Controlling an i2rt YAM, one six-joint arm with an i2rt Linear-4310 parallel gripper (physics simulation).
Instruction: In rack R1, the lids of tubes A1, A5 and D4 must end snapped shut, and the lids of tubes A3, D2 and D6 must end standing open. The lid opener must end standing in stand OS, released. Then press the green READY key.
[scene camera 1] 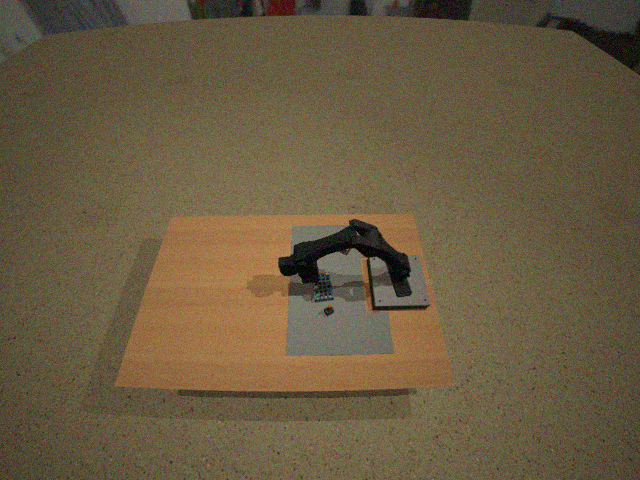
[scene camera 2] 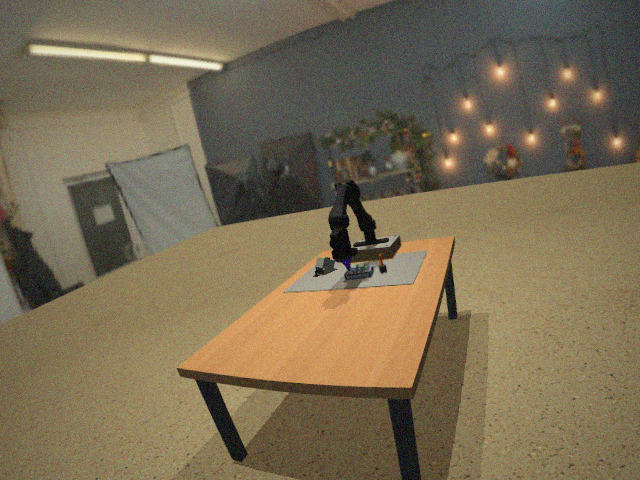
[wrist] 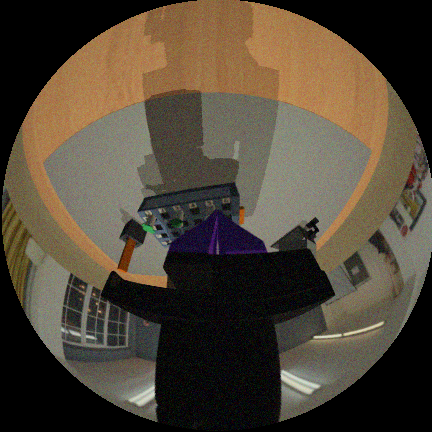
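The blue tube rack stands on the grey mat. Green shows at two tubes near its left end in the wrist view; single lids are too small to tell open from shut, and the fingers hide part of the rack. The orange lid opener stands upright in its dark stand, apart from my gripper. My gripper has purple fingers, is shut and empty, and points down at the rack's edge. The READY key cannot be made out.
A grey box-like device with a black part stands on the mat, on the far side of the rack from the opener stand. The arm's base plate is on the wooden table.
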